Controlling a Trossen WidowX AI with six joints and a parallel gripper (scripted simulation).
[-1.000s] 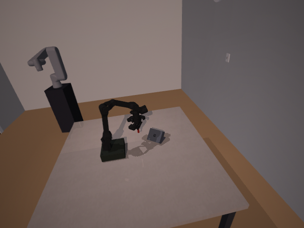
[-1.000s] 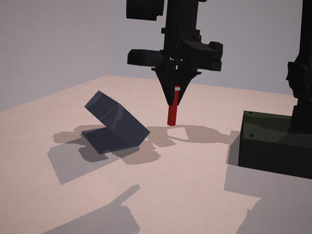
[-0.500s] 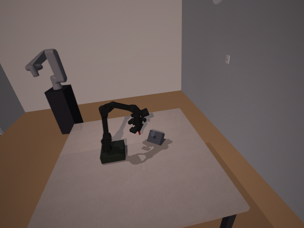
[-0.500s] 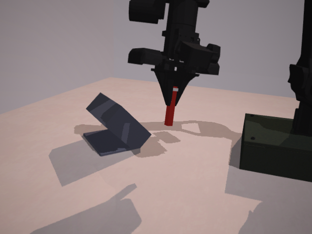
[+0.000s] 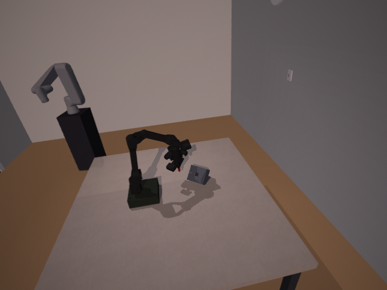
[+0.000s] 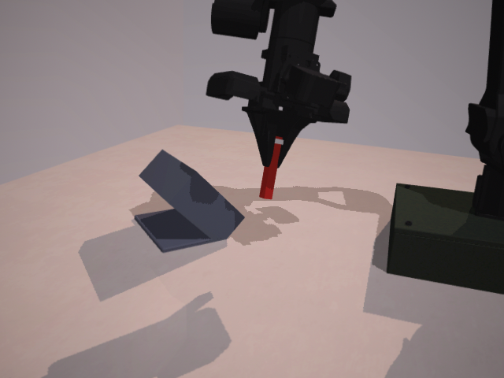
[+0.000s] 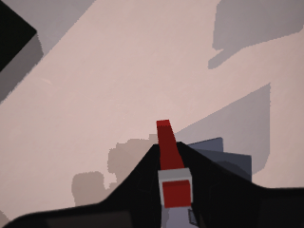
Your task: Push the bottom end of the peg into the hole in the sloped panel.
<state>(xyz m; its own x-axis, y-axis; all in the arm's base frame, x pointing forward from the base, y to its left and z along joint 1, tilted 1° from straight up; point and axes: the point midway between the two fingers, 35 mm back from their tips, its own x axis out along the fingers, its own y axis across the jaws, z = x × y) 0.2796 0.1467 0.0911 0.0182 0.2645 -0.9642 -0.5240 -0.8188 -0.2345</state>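
Now: the sloped grey panel 13 cm ahead of my gripper tip, 7 cm below it and 1 cm to the right of it. From my gripper tip the other things lie so: red square peg (2 cm above).
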